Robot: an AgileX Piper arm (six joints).
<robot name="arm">
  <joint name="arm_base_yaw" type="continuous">
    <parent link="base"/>
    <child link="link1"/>
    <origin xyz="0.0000 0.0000 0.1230" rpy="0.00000 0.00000 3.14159"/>
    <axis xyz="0 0 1"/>
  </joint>
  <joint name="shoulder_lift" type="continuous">
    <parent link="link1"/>
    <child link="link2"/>
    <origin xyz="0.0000 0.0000 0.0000" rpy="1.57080 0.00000 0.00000"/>
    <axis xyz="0 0 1"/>
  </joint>
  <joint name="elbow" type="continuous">
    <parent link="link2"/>
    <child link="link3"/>
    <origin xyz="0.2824 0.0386 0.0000" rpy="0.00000 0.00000 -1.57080"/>
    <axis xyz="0 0 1"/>
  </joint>
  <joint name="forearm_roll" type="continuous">
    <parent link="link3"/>
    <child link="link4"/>
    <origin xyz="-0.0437 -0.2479 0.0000" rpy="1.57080 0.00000 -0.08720"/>
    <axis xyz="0 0 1"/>
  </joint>
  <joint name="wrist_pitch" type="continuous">
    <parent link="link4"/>
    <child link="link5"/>
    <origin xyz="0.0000 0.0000 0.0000" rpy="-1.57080 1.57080 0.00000"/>
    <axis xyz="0 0 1"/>
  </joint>
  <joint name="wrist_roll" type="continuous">
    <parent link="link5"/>
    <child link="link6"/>
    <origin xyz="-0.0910 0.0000 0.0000" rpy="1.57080 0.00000 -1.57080"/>
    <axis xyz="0 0 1"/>
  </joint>
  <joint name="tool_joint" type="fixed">
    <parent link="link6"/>
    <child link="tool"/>
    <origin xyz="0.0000 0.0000 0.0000" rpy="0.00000 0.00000 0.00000"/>
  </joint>
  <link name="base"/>
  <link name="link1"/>
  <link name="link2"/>
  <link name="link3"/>
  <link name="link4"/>
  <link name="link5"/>
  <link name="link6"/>
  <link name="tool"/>
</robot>
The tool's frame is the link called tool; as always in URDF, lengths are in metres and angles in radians. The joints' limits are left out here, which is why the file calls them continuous.
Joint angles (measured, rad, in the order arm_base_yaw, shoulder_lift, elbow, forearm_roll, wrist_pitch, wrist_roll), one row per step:
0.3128 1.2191 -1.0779 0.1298 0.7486 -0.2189
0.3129 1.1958 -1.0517 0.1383 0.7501 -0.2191
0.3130 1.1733 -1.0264 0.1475 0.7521 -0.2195
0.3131 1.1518 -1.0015 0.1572 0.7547 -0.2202
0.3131 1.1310 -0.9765 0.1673 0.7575 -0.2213
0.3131 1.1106 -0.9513 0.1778 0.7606 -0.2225
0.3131 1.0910 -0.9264 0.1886 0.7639 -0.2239
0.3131 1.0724 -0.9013 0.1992 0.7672 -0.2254
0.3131 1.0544 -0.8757 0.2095 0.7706 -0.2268
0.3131 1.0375 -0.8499 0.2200 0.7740 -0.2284
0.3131 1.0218 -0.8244 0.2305 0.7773 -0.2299
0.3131 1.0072 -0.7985 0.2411 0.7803 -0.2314
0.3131 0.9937 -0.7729 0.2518 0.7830 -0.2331
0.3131 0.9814 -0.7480 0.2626 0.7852 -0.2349
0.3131 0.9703 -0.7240 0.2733 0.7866 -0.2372
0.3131 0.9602 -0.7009 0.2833 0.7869 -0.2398
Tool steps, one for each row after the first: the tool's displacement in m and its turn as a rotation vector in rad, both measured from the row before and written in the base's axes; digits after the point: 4 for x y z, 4 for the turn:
-0.0066 -0.0015 -0.0024 0.0066 0.0067 0.0000
-0.0064 -0.0014 -0.0025 0.0070 0.0073 0.0001
-0.0062 -0.0013 -0.0028 0.0070 0.0085 0.0004
-0.0060 -0.0013 -0.0031 0.0068 0.0094 0.0006
-0.0059 -0.0012 -0.0034 0.0069 0.0103 0.0007
-0.0058 -0.0011 -0.0036 0.0068 0.0110 0.0008
-0.0056 -0.0011 -0.0039 0.0062 0.0120 0.0009
-0.0055 -0.0010 -0.0043 0.0056 0.0131 0.0008
-0.0053 -0.0010 -0.0046 0.0053 0.0143 0.0009
-0.0050 -0.0009 -0.0048 0.0052 0.0151 0.0008
-0.0048 -0.0008 -0.0052 0.0049 0.0163 0.0006
-0.0046 -0.0008 -0.0053 0.0047 0.0167 0.0006
-0.0044 -0.0007 -0.0053 0.0048 0.0167 0.0004
-0.0041 -0.0006 -0.0052 0.0046 0.0160 0.0005
-0.0038 -0.0006 -0.0051 0.0040 0.0147 0.0005

